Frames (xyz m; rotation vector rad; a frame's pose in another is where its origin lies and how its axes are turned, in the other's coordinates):
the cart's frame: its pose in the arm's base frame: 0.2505 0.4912 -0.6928 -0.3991 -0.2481 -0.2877
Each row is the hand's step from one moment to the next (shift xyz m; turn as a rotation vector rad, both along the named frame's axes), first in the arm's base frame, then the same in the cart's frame.
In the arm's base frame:
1: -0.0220 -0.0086 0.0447 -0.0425 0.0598 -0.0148
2: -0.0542 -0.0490 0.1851 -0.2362 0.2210 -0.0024
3: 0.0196 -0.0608 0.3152 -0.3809 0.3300 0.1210
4: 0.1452 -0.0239 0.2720 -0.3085 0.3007 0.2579
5: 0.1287 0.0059 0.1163 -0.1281 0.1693 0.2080
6: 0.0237 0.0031 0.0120 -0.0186 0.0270 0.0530
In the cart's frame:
1: -0.0055 -0.0301 0.0403 -0.0573 0.0442 0.0192
2: 0.0146 -0.1244 0.1546 -0.2700 0.1198 0.1318
3: 0.1239 -0.1559 0.2526 -0.3931 0.1269 0.3131
4: 0.2197 -0.0681 0.2067 -0.2792 0.0772 0.4101
5: 0.1522 0.0065 0.0831 -0.0965 0.0365 0.2787
6: 0.0248 0.0062 0.0077 -0.0079 -0.0004 0.0618

